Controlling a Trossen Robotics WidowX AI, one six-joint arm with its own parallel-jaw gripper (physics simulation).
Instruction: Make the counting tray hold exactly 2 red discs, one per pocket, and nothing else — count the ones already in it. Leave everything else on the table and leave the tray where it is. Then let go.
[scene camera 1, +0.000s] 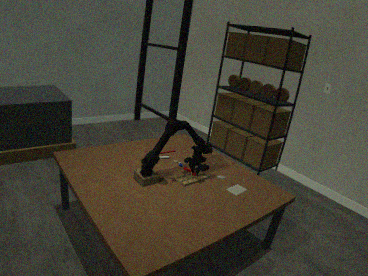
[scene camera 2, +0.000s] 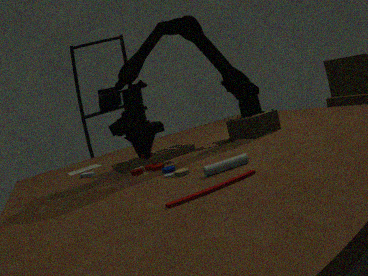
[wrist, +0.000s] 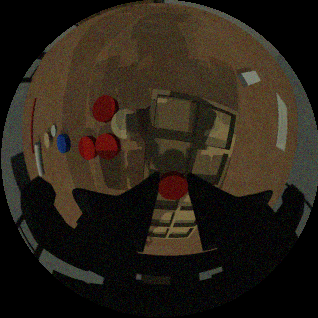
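Note:
My gripper (scene camera 1: 194, 172) (scene camera 2: 145, 156) (wrist: 172, 175) points down and is shut on a red disc (wrist: 173, 186), held above the counting tray (scene camera 1: 188, 182) (scene camera 2: 183, 149) (wrist: 170, 134). The tray is pale, with square pockets. No disc shows in the pockets visible in the wrist view; the fingers and held disc hide part of the tray, and shadow darkens some pockets. Three loose red discs (wrist: 105, 108) (wrist: 87, 148) (wrist: 107, 146) lie on the table left of the tray in the wrist view. A cream disc (wrist: 120, 123) lies beside them, partly in shadow.
A blue disc (scene camera 2: 168, 169) (wrist: 63, 143), a small cream disc (scene camera 2: 181, 172) (wrist: 47, 140) and a small white piece (wrist: 53, 131) lie farther left, near a white cylinder (scene camera 2: 226, 165) and a red rod (scene camera 2: 210, 189). A white block (wrist: 249, 78) and white sheet (scene camera 1: 237, 189) (wrist: 282, 121) lie opposite.

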